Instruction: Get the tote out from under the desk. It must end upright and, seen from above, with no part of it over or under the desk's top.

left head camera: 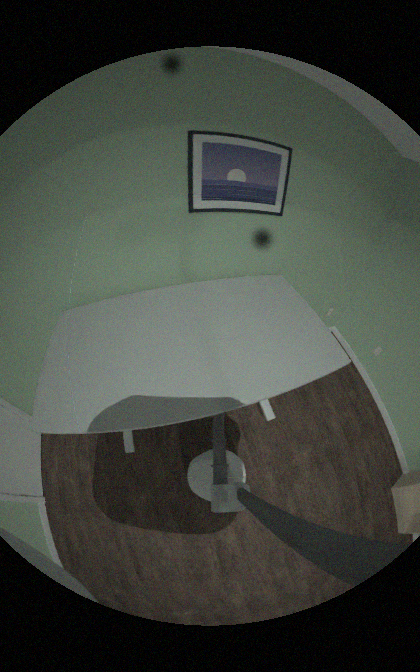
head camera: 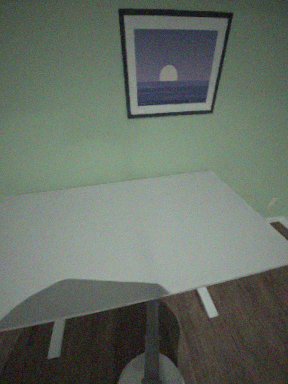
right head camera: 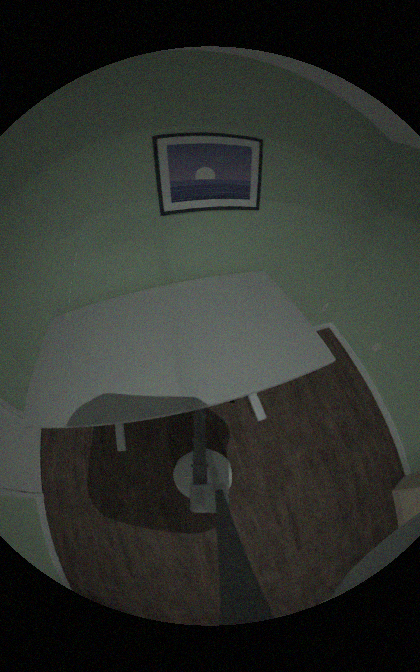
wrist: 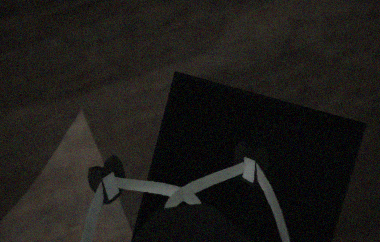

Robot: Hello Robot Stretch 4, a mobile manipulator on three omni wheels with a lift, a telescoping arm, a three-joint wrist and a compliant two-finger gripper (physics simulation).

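Places are measured from the robot's base along level axes (x ahead, y left, z up), in millimetres.
Pixels of known places: gripper, fingertip midpoint: [wrist: 179, 162].
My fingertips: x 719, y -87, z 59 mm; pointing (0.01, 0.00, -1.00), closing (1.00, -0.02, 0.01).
Observation:
Behind a point stands the place of what it marks.
In the wrist view a black, square-cornered shape, which looks like the tote [wrist: 260, 120] {x 838, y -63, z -24 mm}, is below the gripper on the dark floor; its near end is cut off and its inside is too dark to read. My gripper [wrist: 179, 162] {x 719, y -87, z 58 mm} is open. Its right fingertip overlaps the black shape and its left fingertip is outside the shape's left edge; the height between them is unclear. The desk [head camera: 150, 225] {x 600, y 14, z 923 mm} [left head camera: 200, 340] {x 578, y 91, z 923 mm} [right head camera: 190, 340] has a pale top. The arm [head camera: 152, 330] {x 258, y -1, z 476 mm} [left head camera: 219, 445] {x 195, y -3, z 479 mm} [right head camera: 200, 435] reaches under its front edge. The tote and gripper do not show in the head views.
Desk feet show at the left [head camera: 56, 340] [left head camera: 129, 441] [right head camera: 120, 437] and right [head camera: 208, 302] [left head camera: 267, 410] [right head camera: 258, 407] of the arm. A tan box-like object [left head camera: 407, 505] [right head camera: 407, 500] is at the far right. A framed picture [head camera: 175, 55] {x 1118, y -108, z 1625 mm} hangs on the wall behind the desk.

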